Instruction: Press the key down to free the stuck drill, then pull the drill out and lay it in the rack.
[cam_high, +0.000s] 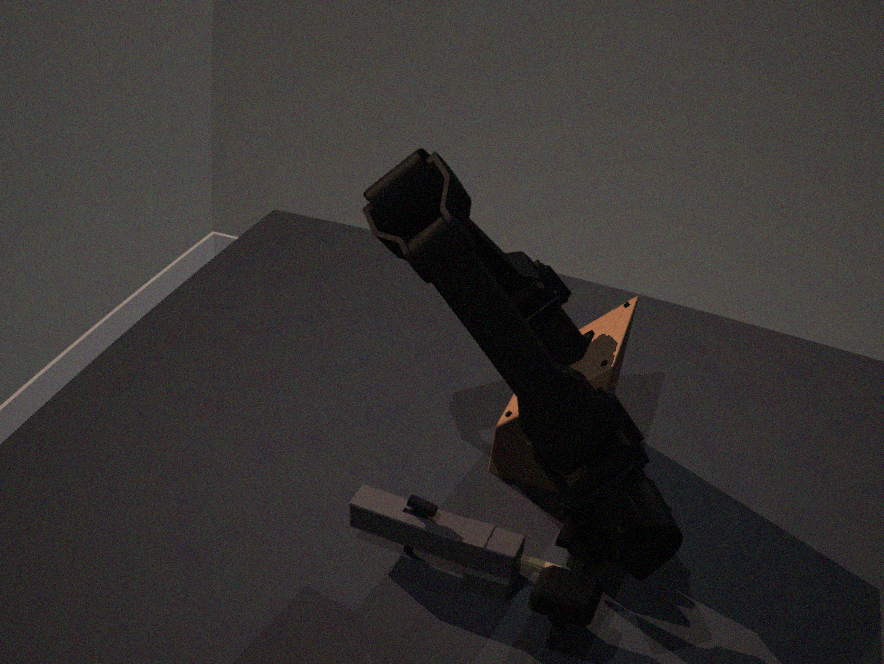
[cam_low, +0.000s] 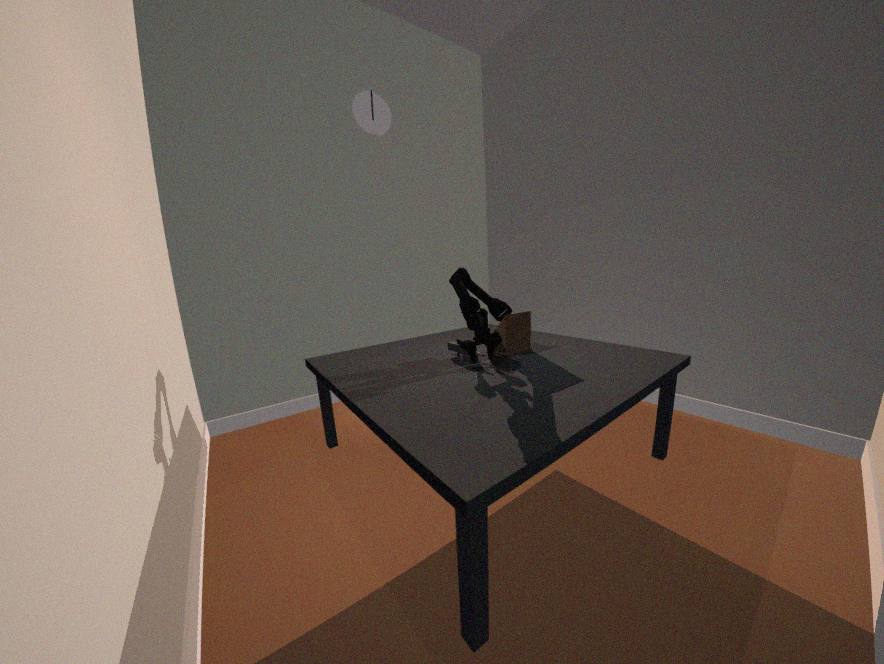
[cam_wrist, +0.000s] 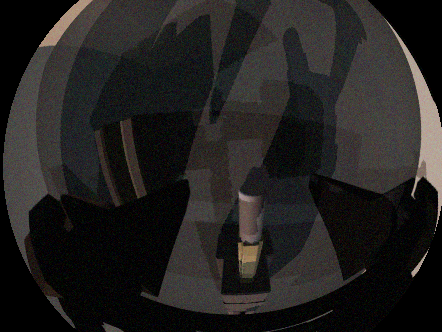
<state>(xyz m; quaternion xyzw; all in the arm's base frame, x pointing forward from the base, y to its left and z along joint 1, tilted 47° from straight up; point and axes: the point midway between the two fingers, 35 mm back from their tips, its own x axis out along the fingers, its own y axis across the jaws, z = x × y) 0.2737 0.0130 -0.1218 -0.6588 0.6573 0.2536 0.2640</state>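
Right now the drill is 5 cm to the right of my gripper tip and 3 cm above it. From my gripper tip the other things lie so: grey block 1 cm behind, 15 cm to the right, 2 cm above; small dark key 18 cm to the right, 3 cm above.
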